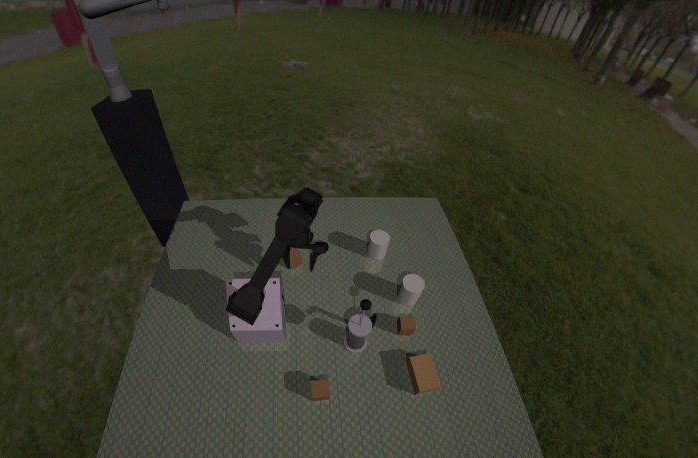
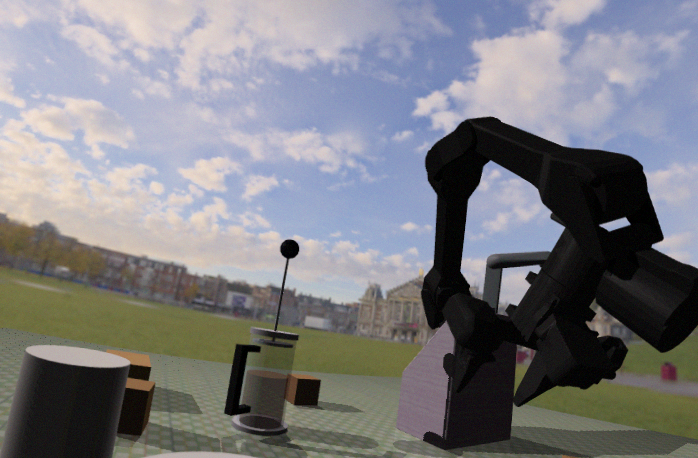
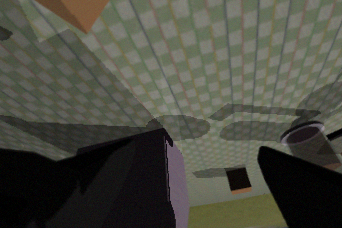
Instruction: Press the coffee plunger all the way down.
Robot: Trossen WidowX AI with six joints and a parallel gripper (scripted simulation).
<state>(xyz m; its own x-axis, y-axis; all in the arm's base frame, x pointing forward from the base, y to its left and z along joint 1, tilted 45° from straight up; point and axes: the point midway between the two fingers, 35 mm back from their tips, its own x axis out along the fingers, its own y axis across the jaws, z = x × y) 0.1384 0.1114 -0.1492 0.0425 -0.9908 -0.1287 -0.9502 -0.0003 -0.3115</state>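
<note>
Now: gripper tip 20 cm short of the coffee press, 21 cm to the left of it and 3 cm below it.
</note>
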